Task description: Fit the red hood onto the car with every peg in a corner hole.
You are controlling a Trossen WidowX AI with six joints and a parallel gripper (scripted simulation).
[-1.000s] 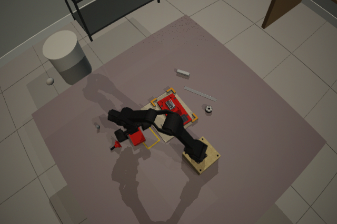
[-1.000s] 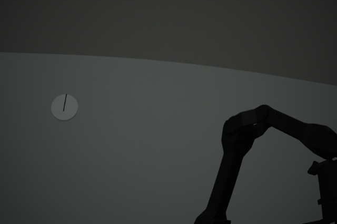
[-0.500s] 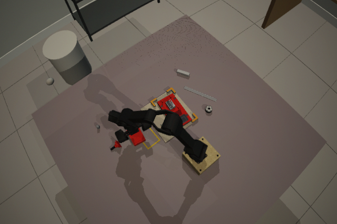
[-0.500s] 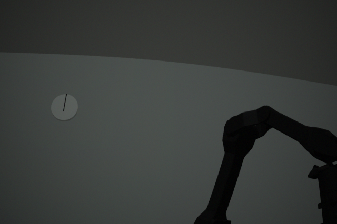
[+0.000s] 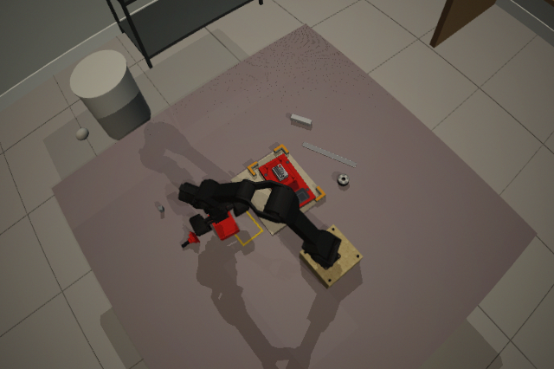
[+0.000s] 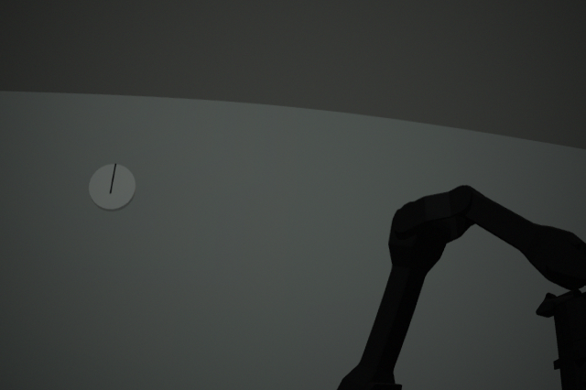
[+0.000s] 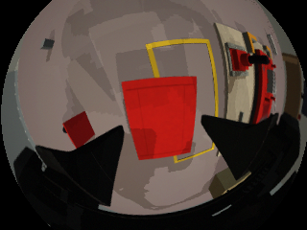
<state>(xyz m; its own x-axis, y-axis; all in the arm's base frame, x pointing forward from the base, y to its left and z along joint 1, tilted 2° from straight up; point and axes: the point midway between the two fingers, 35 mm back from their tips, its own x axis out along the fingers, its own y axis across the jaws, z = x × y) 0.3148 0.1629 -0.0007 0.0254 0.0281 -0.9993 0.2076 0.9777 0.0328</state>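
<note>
My gripper tip is now 1 cm above the red hood. The rest, counted from my gripper tip: small wheel 16 cm behind, 41 cm to the right, 1 cm below; then tiny grey piece 19 cm ahead, 14 cm to the left, 1 cm below; then grey engine block 1 cm ahead, 25 cm to the right.
</note>
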